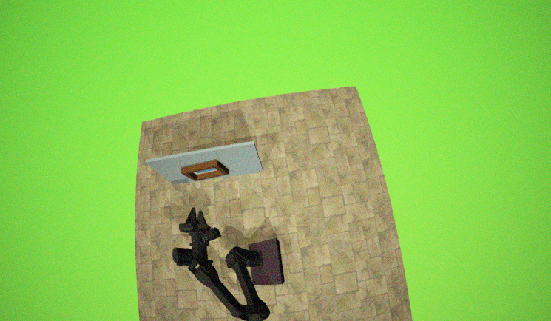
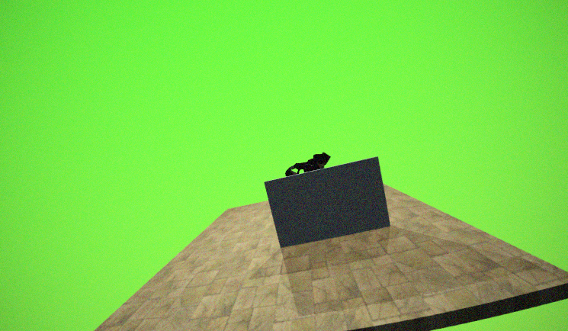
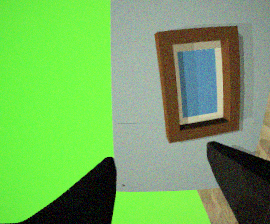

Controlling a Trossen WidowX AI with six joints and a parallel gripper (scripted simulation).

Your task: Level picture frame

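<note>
The picture frame is 20 cm ahead of my gripper tip, 1 cm to the right of it and 9 cm below it. Round my gripper tip: wall panel 21 cm ahead, 2 cm to the right, 10 cm below.
</note>
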